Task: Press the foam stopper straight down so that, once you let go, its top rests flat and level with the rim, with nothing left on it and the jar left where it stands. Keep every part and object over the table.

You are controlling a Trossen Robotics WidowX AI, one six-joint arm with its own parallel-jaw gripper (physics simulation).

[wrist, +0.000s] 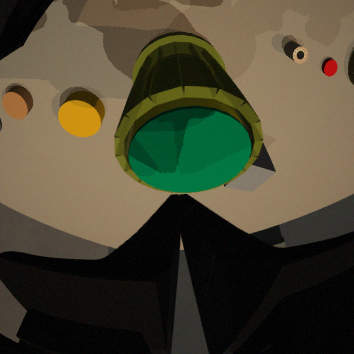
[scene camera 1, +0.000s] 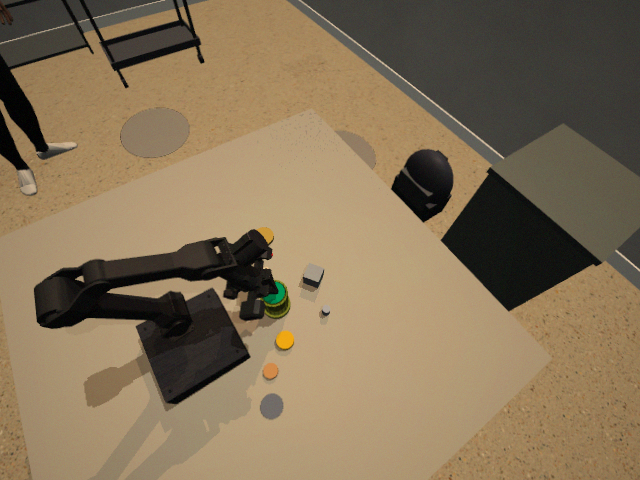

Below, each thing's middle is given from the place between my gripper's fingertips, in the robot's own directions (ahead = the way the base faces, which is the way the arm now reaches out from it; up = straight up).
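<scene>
A yellow disc (wrist: pixel 81 113) sits 90 mm to the right of my hand, 50 mm behind it and 120 mm below it. The green foam stopper (wrist: pixel 188 144) is 10 mm behind my hand, 10 mm to the left of it and 30 mm below it, while the grey cube (wrist: pixel 262 168) lies 140 mm ahead of my hand, 10 mm to the left of it and 100 mm below it. As for the olive-green jar (scene camera 1: pixel 278 311), my hand is 10 mm past it, 10 mm to the right of it and 70 mm above it.
</scene>
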